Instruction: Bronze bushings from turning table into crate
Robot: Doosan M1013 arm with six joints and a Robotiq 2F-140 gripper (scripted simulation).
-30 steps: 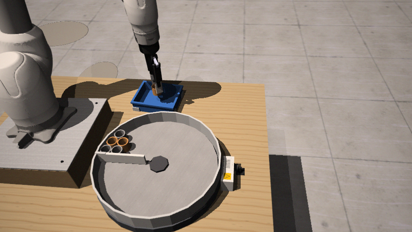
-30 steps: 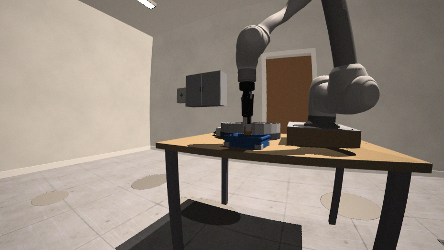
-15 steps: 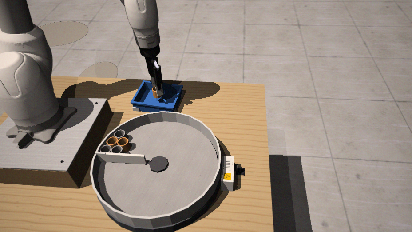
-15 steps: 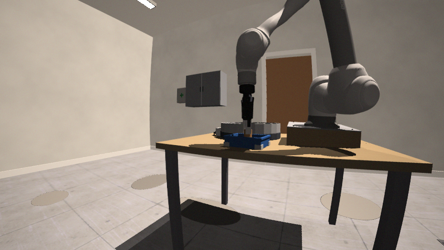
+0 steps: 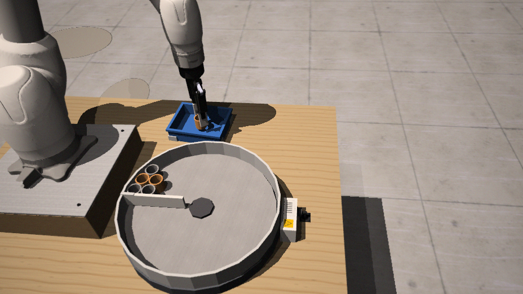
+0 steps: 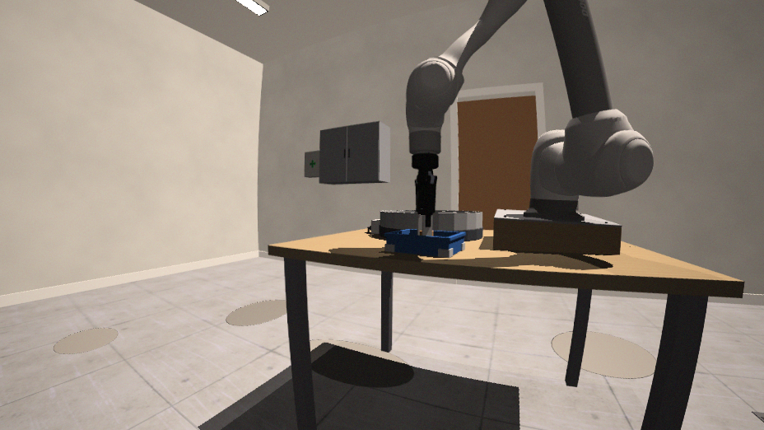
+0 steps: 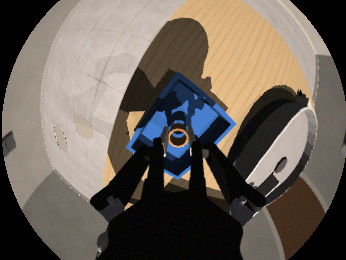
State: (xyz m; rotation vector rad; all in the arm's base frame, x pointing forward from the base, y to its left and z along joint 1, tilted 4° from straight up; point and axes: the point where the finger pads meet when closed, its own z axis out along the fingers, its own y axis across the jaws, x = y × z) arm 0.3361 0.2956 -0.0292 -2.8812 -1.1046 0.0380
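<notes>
Now: hand 4 cm above the blue crate. From my hand the other things lie so: round grey turning table (35 cm to the right, 13 cm ahead, 1 cm below).
</notes>
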